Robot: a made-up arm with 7 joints.
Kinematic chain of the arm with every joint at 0, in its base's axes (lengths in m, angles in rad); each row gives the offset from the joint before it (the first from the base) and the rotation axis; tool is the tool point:
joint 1: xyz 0 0 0.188 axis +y
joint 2: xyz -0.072 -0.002 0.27 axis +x
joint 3: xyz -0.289 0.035 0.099 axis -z
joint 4: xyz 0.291 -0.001 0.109 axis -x
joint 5: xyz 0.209 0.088 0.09 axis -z
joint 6: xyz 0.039 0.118 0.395 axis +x
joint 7: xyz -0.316 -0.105 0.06 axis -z
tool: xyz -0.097 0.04 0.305
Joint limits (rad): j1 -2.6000..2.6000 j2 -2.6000..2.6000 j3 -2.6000..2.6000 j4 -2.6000..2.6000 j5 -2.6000..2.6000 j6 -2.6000..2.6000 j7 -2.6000..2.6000
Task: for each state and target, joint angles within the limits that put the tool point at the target. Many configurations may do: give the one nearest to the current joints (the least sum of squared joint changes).
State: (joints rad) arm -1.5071 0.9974 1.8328 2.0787 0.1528 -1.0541 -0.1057
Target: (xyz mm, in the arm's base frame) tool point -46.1 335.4 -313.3
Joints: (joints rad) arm -0.9624 0.7259 1.8695 2.4081 0.0345 -1.4636 0.0316
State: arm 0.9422 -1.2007 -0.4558 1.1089 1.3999 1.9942 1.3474
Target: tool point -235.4 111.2 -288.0
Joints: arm 0.2002 -1.5483 -0.2286 1.0445 1.9889 1.4402 1.1877
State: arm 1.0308 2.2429 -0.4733 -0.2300 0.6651 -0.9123 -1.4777
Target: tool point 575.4 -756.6 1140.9
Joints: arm 0.7234 1.7963 -0.1777 0.5007 0.3270 -1.4134 -1.3513
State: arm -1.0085 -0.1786 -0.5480 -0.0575 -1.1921 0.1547 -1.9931
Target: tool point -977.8 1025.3 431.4
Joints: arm -1.0496 -0.3951 -1.0681 0.4914 -1.5943 0.0195 -1.9835
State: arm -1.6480 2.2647 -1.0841 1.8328 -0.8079 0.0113 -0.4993
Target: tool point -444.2 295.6 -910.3
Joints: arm -1.8354 1.6792 -1.2374 2.3777 -0.7006 -0.1842 -0.5214
